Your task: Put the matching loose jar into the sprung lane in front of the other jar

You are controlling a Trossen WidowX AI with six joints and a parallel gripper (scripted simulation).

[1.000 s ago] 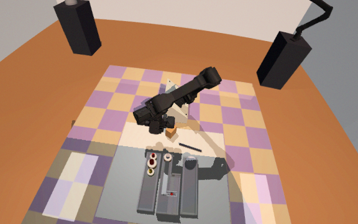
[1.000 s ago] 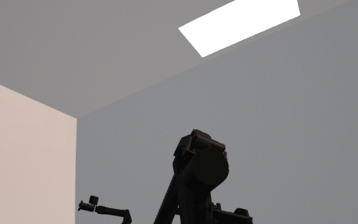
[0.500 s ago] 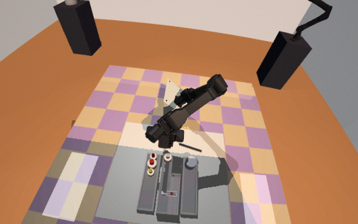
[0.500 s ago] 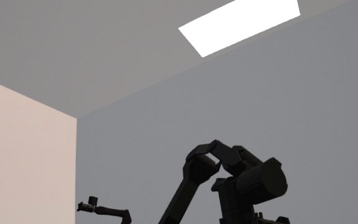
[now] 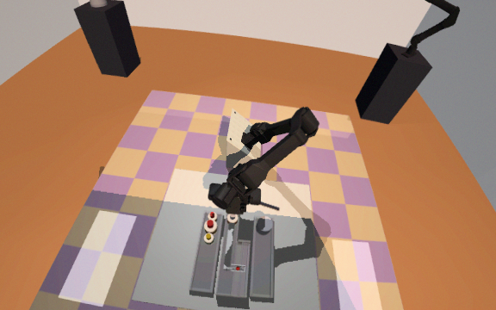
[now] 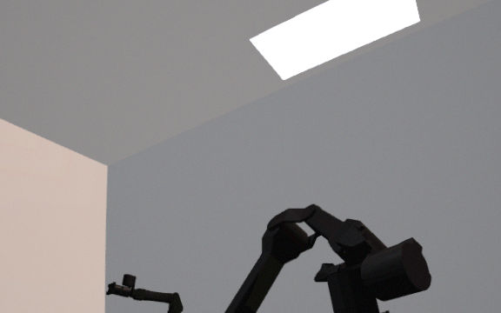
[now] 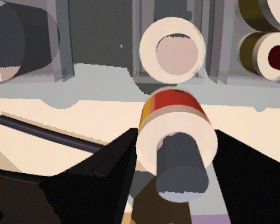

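Right now the grey jar is 13 cm to the left of my gripper tip, 5 cm ahead of it and 4 cm below it. From my gripper tip the other things lie so: grey three-lane rack: 19 cm ahead, 5 cm below, 4 cm to the left; then dark stick: 12 cm to the left, 7 cm below, 6 cm behind.
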